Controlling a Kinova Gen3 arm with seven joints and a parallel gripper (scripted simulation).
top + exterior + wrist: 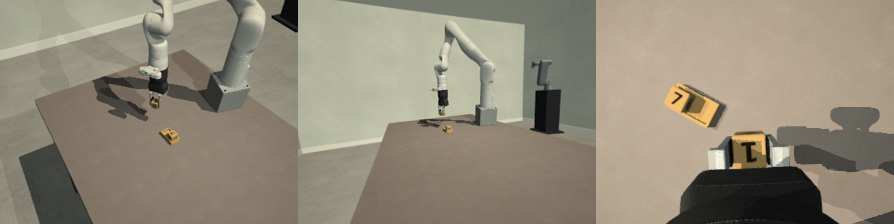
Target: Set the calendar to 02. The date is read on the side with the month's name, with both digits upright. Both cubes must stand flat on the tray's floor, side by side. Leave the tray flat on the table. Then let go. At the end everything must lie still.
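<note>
Now: the tray 12 cm below my hand, 10 cm to the left of it and 3 cm behind it. Round my hand: orange cube 1 cm below.
</note>
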